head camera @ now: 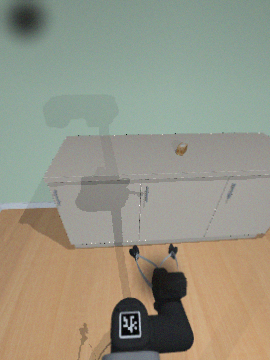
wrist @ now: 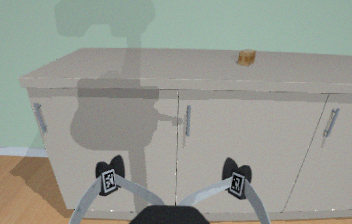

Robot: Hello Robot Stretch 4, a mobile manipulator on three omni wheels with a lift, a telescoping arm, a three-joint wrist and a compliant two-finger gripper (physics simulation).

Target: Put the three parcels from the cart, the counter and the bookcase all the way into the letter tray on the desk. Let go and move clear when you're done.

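Frame: origin at the robot's base, x left, y ahead, z down, level; millimetres.
Where they show: hand, tool point: (head camera: 153,249) (wrist: 173,173).
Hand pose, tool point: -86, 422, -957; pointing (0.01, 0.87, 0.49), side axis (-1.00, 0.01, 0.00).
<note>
After its pixels a point has its place, as x, y, z.
A small orange-brown parcel (head camera: 181,149) @[-388, 1191, -933] (wrist: 246,57) @[-389, 1190, -921] stands on the top of the grey counter (head camera: 115,155) @[83, 1208, -883] (wrist: 165,67) @[-31, 1123, -883], right of the middle in both views. My gripper (head camera: 154,250) @[-86, 422, -957] (wrist: 173,177) @[-86, 422, -957] is open, with its two fingertips wide apart and no object between them. It is in front of the counter's doors, apart from the parcel, which shows above and to the right of the fingers in the wrist view. The desk, the letter tray, the cart and the bookcase do not show in either view.
The counter has door handles (head camera: 146,194) (wrist: 188,120) @[-131, 963, -719] on its front. A green wall (head camera: 200,75) @[-578, 1616, -1339] (wrist: 210,25) @[-273, 1612, -1019] rises behind it. The wooden floor (head camera: 225,290) @[-765, 611, 27] (wrist: 25,185) @[998, 1262, 28] lies in front. Shadows of the robot fall on the wall and the counter.
</note>
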